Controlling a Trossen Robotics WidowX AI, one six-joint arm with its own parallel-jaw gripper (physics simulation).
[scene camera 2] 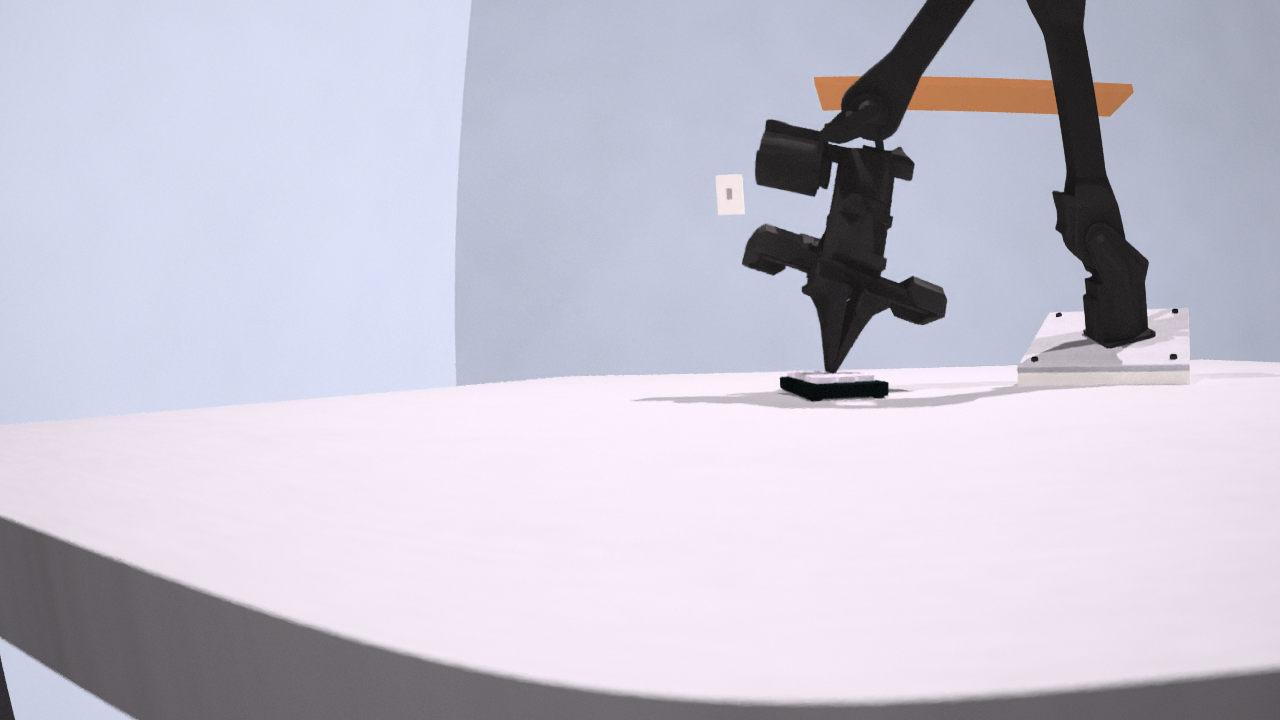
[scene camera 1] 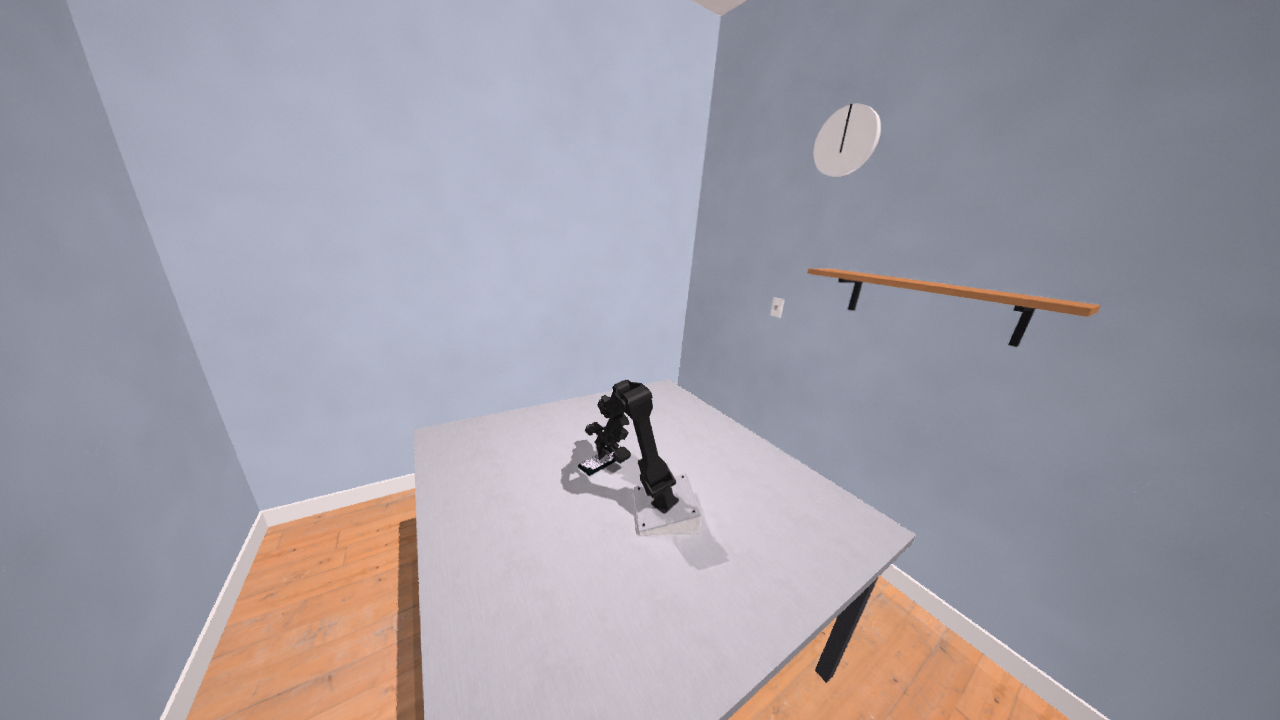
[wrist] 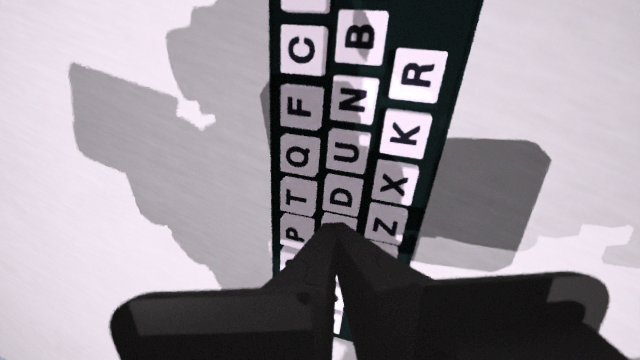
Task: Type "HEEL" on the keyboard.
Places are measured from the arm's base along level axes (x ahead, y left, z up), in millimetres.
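Pixels of known places: gripper, between the fingertips: (scene camera 2: 830,372) (scene camera 1: 600,458) (wrist: 333,232); arm's base, origin of its link: (scene camera 2: 1118,334) (scene camera 1: 665,502).
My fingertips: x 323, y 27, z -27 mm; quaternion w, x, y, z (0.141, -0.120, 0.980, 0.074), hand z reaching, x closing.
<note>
Ahead of a thing's pixels: the offset from my fingertips to its middle. Level surfaces: height alone.
The keyboard @[1 mm ahead, 21 mm right, 10 mm down] (scene camera 1: 587,468) (scene camera 2: 834,389) (wrist: 430,25) is a small dark green slab with white letter keys. In the wrist view its rows run up and down, with the letters turned sideways. My gripper (scene camera 1: 601,457) (scene camera 2: 832,368) (wrist: 333,232) is shut and empty, pointing down, its tips at the key tops; whether they touch is hard to tell. The tips cover most of a key @[2 mm back, 2 mm left, 4 mm down] (wrist: 340,220) just below the D key @[0 mm ahead, 17 mm right, 4 mm down] (wrist: 342,197), between the P key @[16 mm ahead, 9 mm left, 4 mm down] (wrist: 294,232) and the Z key @[19 mm back, 10 mm right, 4 mm down] (wrist: 386,227). No H, E or L is legible; the fingers hide keys lower in the view.
The keyboard lies on a light grey table @[19 mm down] (scene camera 1: 519,573) (scene camera 2: 537,519). The arm's white base plate (scene camera 1: 651,521) (scene camera 2: 1047,358) stands to the right of the keyboard in both scene views. A wooden shelf (scene camera 1: 948,289) (scene camera 2: 984,96) and a clock (scene camera 1: 859,143) hang on the wall.
</note>
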